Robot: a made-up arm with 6 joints.
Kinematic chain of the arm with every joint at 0, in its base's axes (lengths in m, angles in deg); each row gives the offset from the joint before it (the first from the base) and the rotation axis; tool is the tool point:
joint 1: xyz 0 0 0.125 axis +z
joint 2: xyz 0 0 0 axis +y
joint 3: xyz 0 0 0.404 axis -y
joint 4: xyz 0 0 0 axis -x
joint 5: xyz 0.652 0 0 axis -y
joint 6: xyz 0 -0.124 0 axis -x
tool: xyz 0 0 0
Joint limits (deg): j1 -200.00..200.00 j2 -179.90..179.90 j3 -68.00..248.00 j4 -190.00..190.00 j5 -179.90..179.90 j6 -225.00..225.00
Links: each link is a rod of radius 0.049 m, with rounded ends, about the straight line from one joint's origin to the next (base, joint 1, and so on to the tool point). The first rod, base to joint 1, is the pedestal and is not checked.
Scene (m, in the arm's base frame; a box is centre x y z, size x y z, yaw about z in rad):
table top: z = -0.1
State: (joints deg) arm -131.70 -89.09 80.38 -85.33 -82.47 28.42
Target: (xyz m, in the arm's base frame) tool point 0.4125 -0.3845 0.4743
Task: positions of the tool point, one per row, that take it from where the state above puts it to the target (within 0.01 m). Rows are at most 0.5 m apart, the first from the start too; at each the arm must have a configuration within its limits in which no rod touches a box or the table.
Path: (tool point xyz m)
1: 0.3785 0.7428 0.7149
2: 0.1195 0.5161 0.9440
3: 0.0024 0.1724 1.0237
4: 0.0579 -0.1586 0.9496
5: 0.2311 -0.3609 0.7491
6: 0.4125 -0.3845 0.4743

